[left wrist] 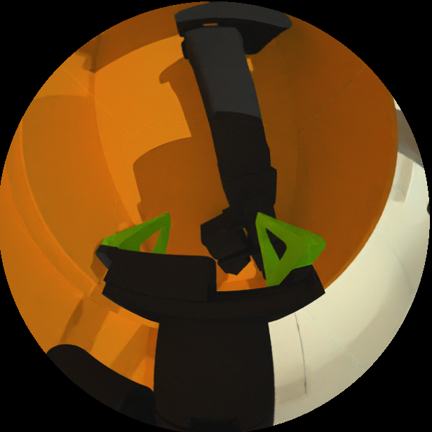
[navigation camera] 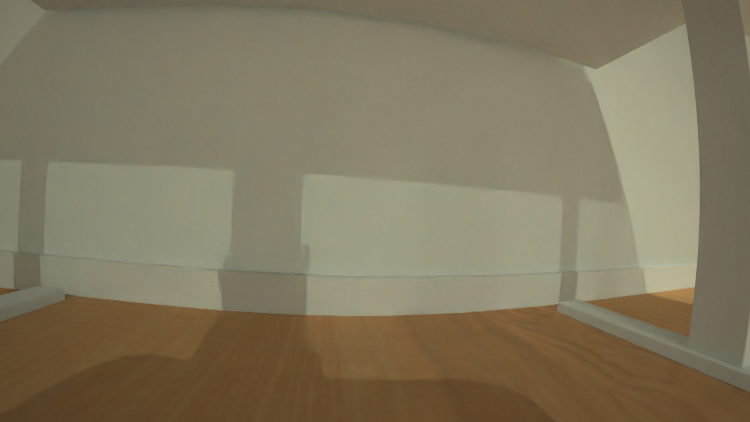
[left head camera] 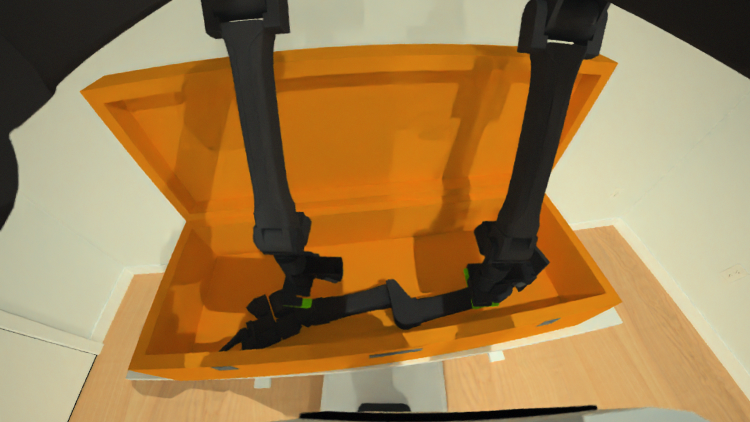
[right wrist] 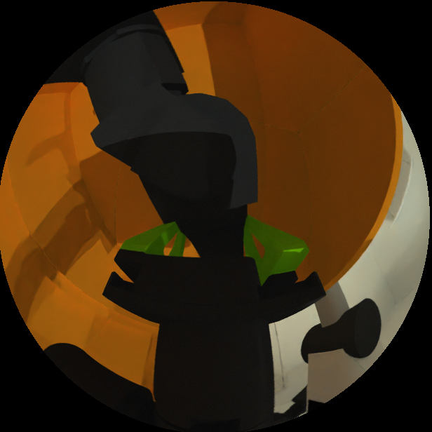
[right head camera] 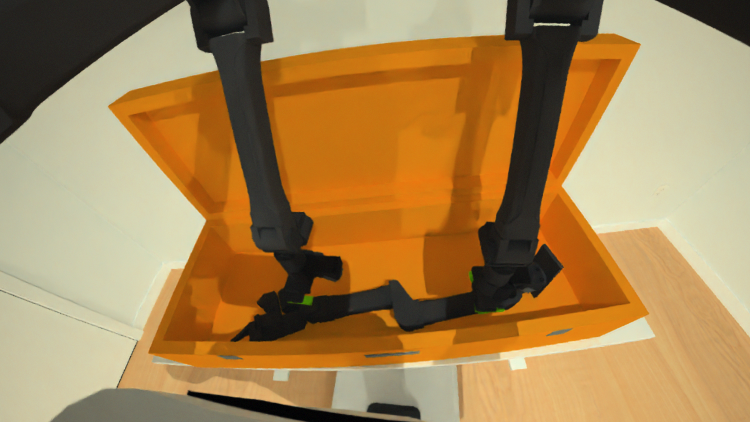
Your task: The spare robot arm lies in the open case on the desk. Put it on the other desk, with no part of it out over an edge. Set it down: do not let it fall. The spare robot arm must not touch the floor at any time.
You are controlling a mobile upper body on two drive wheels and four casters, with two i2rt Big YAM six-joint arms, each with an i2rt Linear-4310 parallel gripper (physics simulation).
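Places are measured from the left arm's base along level axes (x ahead, y right, z down), in centimetres.
Where they show: left gripper, fingertip midpoint: point(left head camera: 308, 290) point(right head camera: 313, 287); right gripper, fingertip midpoint: point(left head camera: 472, 297) point(right head camera: 479, 302).
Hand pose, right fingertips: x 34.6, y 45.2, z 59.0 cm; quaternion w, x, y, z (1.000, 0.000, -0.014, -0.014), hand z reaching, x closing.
After its pixels a point has its place.
The spare robot arm point(left head camera: 435, 310) point(right head camera: 443, 309) point(left wrist: 227, 85) point(right wrist: 200, 115), black and dark grey, lies lengthwise in the open orange case point(left head camera: 314, 364) {y 4.9, x 17.2, z 56.6 cm} point(right head camera: 314, 359) {y 5.4, x 17.3, z 56.0 cm} point(left wrist: 345, 160), near its front wall. My right gripper point(left head camera: 474, 293) {y 45.2, x 34.6, z 59.0 cm} point(right head camera: 478, 296) {y 45.2, x 34.6, z 59.0 cm} point(right wrist: 213, 218) is shut on the spare arm near its thick right end. My left gripper point(left head camera: 298, 303) point(right head camera: 298, 301) point(left wrist: 212, 217) is open, low over the spare arm's jointed left part. In the left wrist view that part shows between the green fingers, and one finger overlaps it. Contact there cannot be told. The other desk cannot be made out.
The raised lid point(left head camera: 340, 125) {y 9.2, x 65.0, z 25.8 cm} point(right head camera: 351, 125) {y 11.7, x 65.4, z 25.7 cm} stands behind both arms. A white desk edge point(left head camera: 603, 321) {y 91.6, x 28.9, z 69.0 cm} point(right head camera: 624, 335) {y 89.2, x 28.5, z 69.0 cm} shows under the case, above the wood floor point(left head camera: 524, 388) {y 96.5, x 15.4, z 141.0 cm} point(navigation camera: 367, 346) {y 23.9, x 81.3, z 141.0 cm}. A desk leg point(navigation camera: 721, 183) {y 77.8, x 64.5, z 110.9 cm} and a long foot point(navigation camera: 629, 329) stand at the right in the navigation view.
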